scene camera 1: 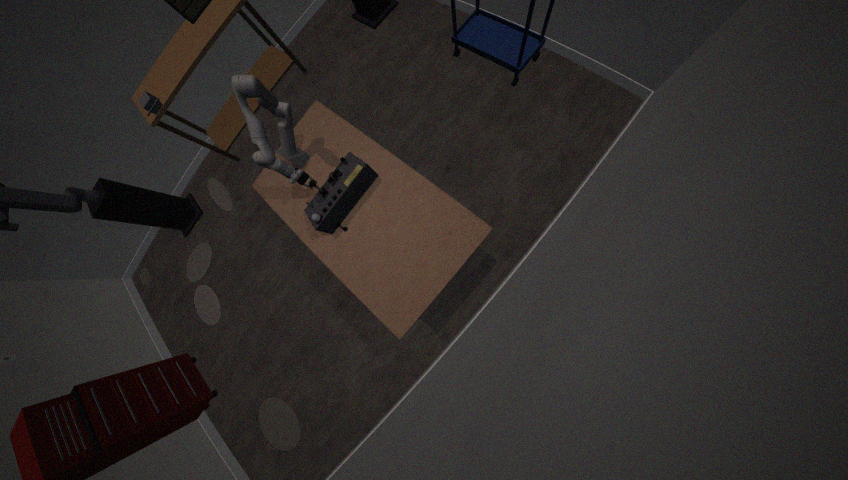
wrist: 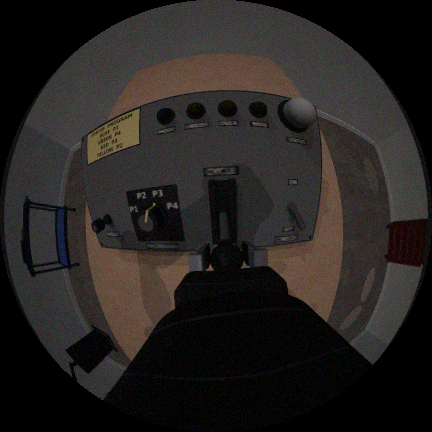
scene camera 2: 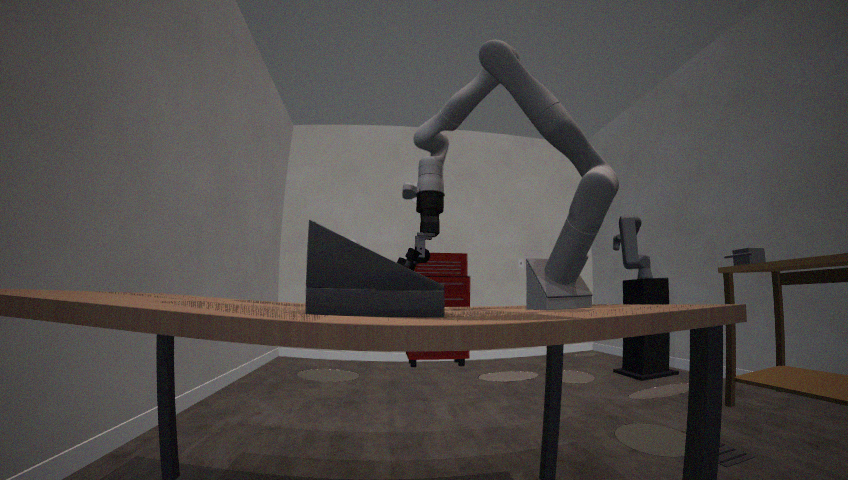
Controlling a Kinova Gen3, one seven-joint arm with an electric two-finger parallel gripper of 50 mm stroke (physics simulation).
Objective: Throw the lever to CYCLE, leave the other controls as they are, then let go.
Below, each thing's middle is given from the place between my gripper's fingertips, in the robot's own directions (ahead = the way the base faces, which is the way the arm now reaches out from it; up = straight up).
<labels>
Right now the control box [scene camera 2: 343, 278] is 13 cm ahead of my hand, 6 cm to the left of it and 4 cm below it.
</labels>
